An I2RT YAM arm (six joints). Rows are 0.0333 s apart.
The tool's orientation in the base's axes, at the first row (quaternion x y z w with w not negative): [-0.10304 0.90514 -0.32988 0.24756]
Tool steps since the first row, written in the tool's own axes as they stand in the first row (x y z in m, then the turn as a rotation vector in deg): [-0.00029 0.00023 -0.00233 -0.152 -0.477 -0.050]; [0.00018 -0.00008 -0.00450 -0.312 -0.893 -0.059]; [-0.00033 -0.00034 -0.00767 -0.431 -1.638 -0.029]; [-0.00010 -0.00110 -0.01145 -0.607 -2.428 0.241]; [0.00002 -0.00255 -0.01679 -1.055 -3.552 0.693]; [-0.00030 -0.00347 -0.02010 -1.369 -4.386 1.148]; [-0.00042 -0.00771 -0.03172 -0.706 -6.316 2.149]
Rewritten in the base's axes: [-0.00096 0.00155 0.00150 0.115 -0.283 0.400]; [-0.00247 0.00233 0.00295 0.257 -0.538 0.736]; [-0.00367 0.00405 0.00541 0.392 -1.080 1.245]; [-0.00580 0.00545 0.00831 0.700 -1.767 1.646]; [-0.00862 0.00722 0.01272 1.343 -2.713 2.246]; [-0.01004 0.00844 0.01562 1.866 -3.486 2.606]; [-0.01583 0.01160 0.02609 1.860 -5.734 2.944]
